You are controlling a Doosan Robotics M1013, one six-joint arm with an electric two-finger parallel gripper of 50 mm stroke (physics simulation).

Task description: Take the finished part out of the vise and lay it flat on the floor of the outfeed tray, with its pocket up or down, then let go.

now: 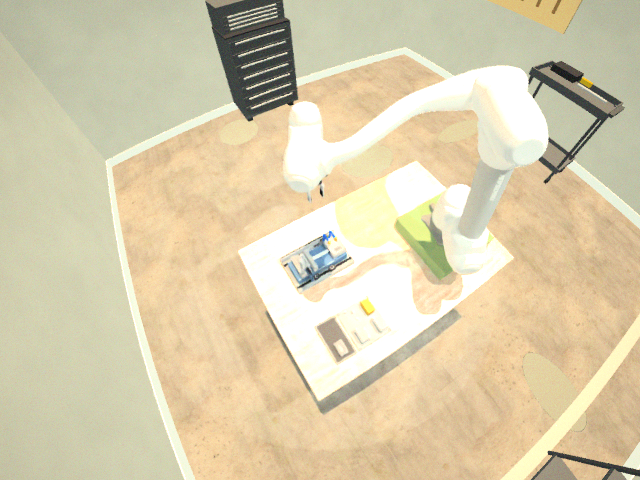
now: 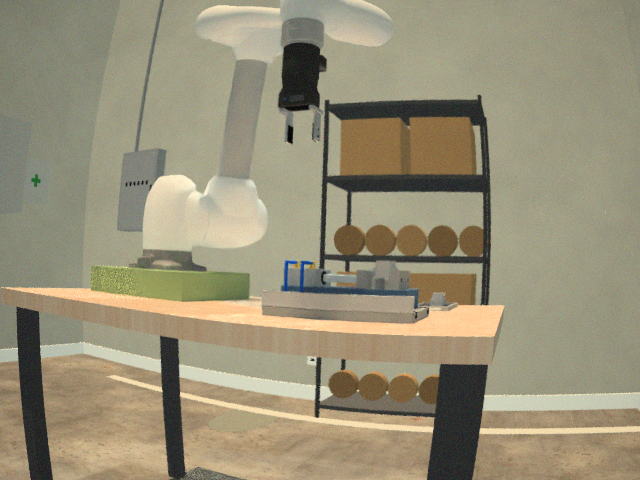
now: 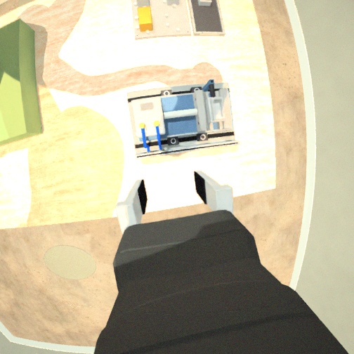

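Pixels of known places: gripper, fingertip midpoint: [image 1: 316,198] [image 2: 302,141]; arm's base, link origin: [image 2: 166,269].
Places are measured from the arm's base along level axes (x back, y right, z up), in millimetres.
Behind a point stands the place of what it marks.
The vise [image 1: 321,256] @(x -624, y 90, z -15 mm) [image 2: 310,279] @(x -582, y 146, z -2 mm) [image 3: 180,127], blue and grey, sits in a shallow pan on the table. A pale grey piece [image 2: 385,269] @(x -726, y 110, z 22 mm) [image 3: 216,111] shows at its jaws, at the end away from the blue hoops; its pocket cannot be made out. A dark-floored tray [image 1: 329,330] @(x -717, y -229, z -70 mm) [image 3: 206,22], which looks like the outfeed tray, lies across the table with a small light block [image 1: 340,347] @(x -704, y -318, z -49 mm) in it. My gripper [image 1: 316,196] @(x -590, y 208, z 262 mm) [image 2: 302,139] @(x -590, y 208, z 262 mm) [image 3: 170,185] is open and empty, pointing down, high above the table's edge on the hoop side of the vise.
A light panel [image 1: 351,321] @(x -614, y -230, z -68 mm) [image 3: 172,25] beside the dark tray bears a yellow block [image 1: 367,306] @(x -529, y -204, z -32 mm) [image 3: 145,19] and grey blocks. Blue hoops [image 1: 329,237] @(x -549, y 173, z -20 mm) [image 2: 293,273] @(x -545, y 152, z 9 mm) [image 3: 151,137] stand up at one end of the vise. The arm's green base [image 1: 421,238] @(x -147, y -17, z 0 mm) [image 2: 214,286] @(x -176, y -23, z -37 mm) [image 3: 17,85] is at the table's other end.
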